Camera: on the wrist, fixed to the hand. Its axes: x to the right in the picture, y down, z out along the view.
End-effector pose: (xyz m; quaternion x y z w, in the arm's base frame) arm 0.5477 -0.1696 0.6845 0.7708 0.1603 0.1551 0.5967
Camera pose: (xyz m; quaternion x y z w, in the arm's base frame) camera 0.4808 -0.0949 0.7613 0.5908 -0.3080 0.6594 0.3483
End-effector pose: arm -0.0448 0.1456 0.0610 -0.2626 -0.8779 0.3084 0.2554
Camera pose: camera 0.0575 0.2117 0.0947 -0.8500 -0.4285 0.2850 0.1129
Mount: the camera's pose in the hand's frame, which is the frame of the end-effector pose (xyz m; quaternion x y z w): -0.0243 0.0527 -0.1122 -0.0694 0.1770 0.6716 0.7161
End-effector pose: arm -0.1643 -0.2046 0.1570 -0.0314 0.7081 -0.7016 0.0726
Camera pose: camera -0.1538 -0.0894 0.1064 0.5722 0.5897 -0.4101 0.3957
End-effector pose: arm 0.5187 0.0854 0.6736 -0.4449 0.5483 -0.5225 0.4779
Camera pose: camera 0.4119 0.1290 0.6221 0.1090 0.8123 -0.0939 0.5652
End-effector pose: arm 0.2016 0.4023 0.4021 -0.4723 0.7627 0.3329 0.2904
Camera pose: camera 0.1484 0.3449 0.5012 -0.0949 -0.8917 -0.4028 0.1834
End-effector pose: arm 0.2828 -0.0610 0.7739 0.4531 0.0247 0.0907 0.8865
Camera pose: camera 0.2375 0.0544 0.7495 0.2635 -0.1360 0.7422 0.6010
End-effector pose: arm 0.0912 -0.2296 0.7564 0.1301 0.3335 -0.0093 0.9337
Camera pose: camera 0.0082 -0.1524 0.7006 0.2540 0.3174 0.6666 0.6249
